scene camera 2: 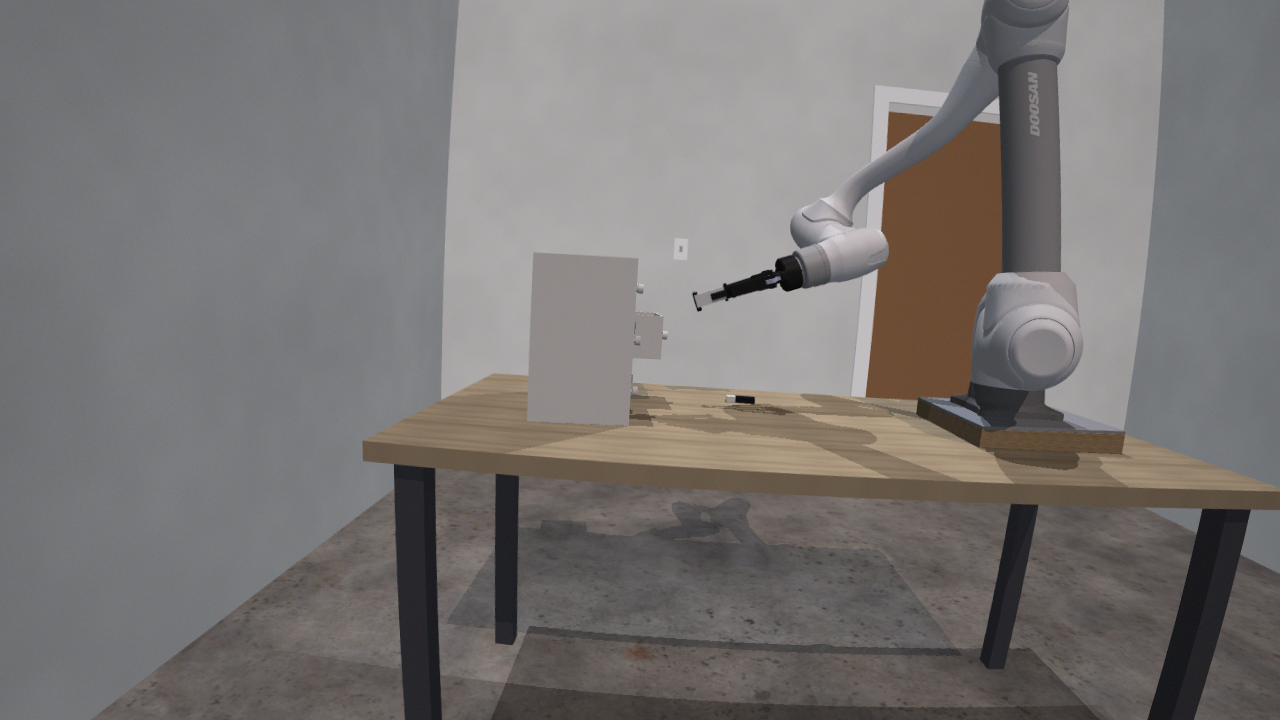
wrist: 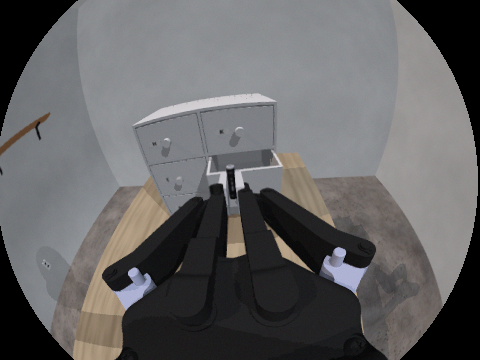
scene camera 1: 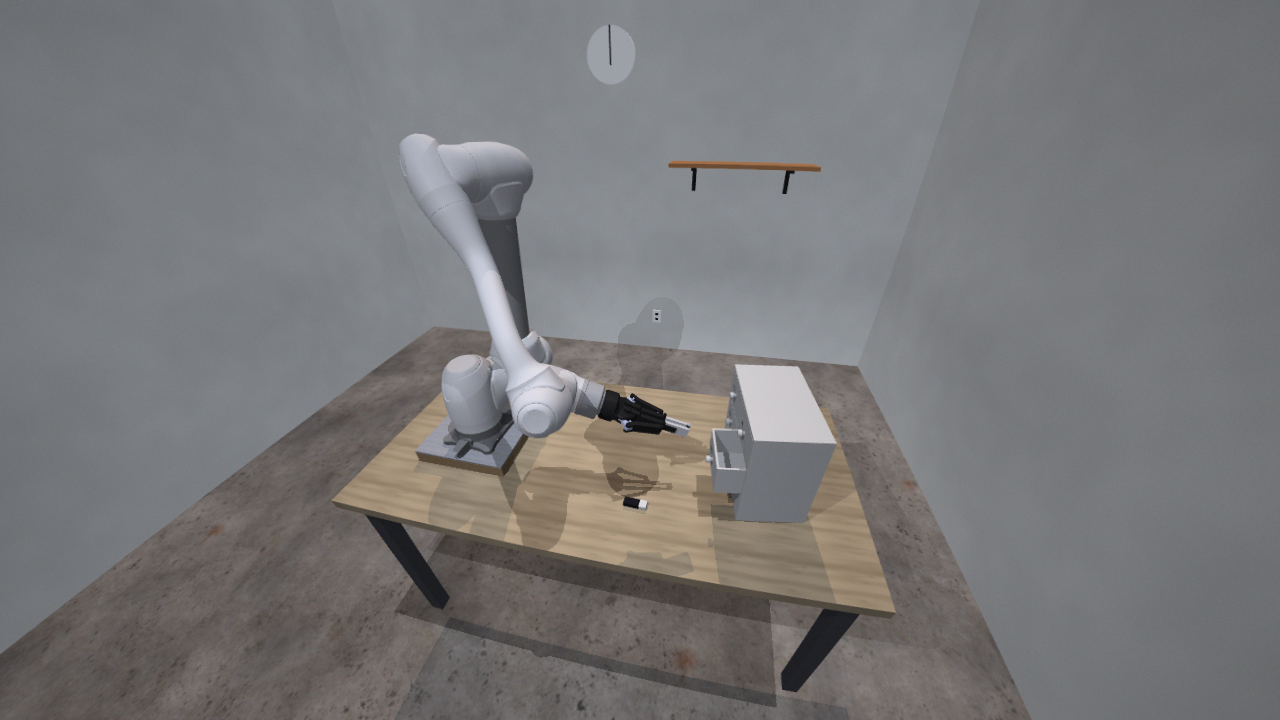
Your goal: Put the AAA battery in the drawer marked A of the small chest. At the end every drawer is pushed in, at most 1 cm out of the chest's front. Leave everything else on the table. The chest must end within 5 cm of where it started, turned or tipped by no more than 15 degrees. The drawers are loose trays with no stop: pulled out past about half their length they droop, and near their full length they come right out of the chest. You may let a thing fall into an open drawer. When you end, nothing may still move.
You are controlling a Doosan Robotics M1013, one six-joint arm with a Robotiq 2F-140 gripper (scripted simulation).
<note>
In view: the gripper (scene camera 1: 687,430), a drawer (scene camera 1: 728,469) and a small chest (scene camera 2: 582,321).
The drawer is seen too in scene camera 2 (scene camera 2: 650,328) and in the wrist view (wrist: 260,169). The small chest is seen too in the wrist view (wrist: 198,106) and in scene camera 1 (scene camera 1: 792,446). The gripper is seen too in scene camera 2 (scene camera 2: 695,301) and in the wrist view (wrist: 231,181).
</note>
